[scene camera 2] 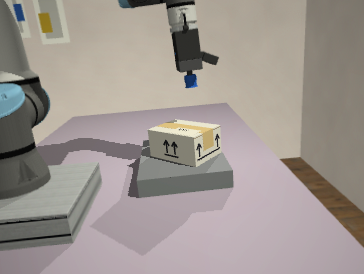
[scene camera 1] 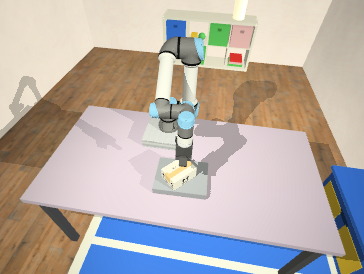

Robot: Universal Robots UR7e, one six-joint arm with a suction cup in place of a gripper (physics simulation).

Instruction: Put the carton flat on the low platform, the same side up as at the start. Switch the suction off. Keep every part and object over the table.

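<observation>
The cream carton with tan tape lies flat on the low grey platform. It is turned at an angle to the platform's edges. Its printed arrows point up in the scene camera 2 view, and the taped face is on top. My gripper, a blue suction cup under a dark tool body, hangs above the carton with a clear gap between them and holds nothing. In the scene camera 1 view the cup is hidden behind the tool body, which covers the area by the carton's back edge.
The robot's base stands on a light grey block behind the platform, on the pinkish table. A blue and yellow unit stands off the table's right side in the scene camera 1 view.
</observation>
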